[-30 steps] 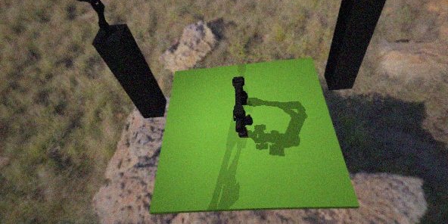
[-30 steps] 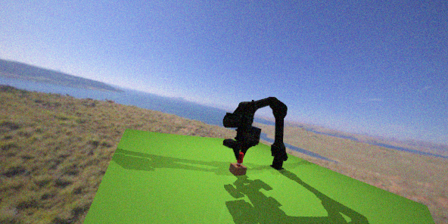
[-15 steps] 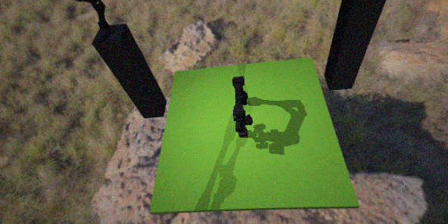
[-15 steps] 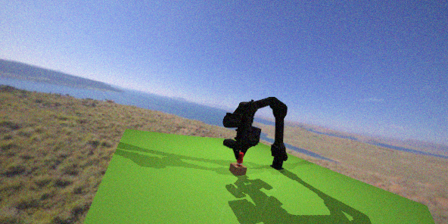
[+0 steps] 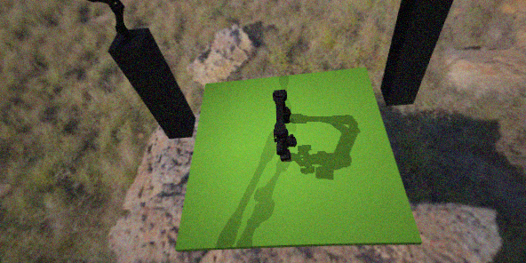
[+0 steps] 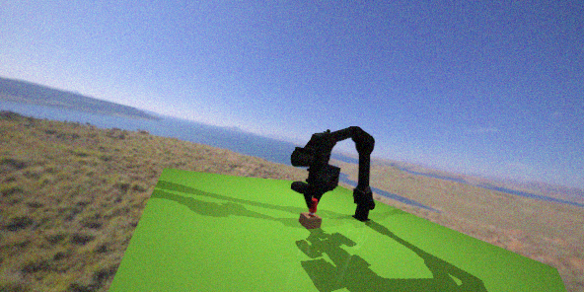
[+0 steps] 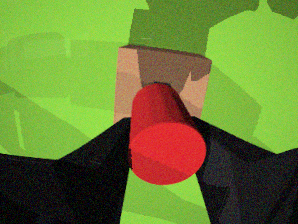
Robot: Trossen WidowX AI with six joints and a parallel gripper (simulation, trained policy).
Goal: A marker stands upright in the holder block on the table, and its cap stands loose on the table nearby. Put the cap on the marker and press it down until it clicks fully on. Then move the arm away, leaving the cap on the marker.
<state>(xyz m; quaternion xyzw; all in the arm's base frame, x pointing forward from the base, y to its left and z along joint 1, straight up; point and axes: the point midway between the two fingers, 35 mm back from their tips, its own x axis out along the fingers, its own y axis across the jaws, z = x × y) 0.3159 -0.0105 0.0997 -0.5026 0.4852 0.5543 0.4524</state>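
My gripper tip is 10 mm below the red cap. Round my gripper tip: holder block (50 mm below, 10 mm to the left).
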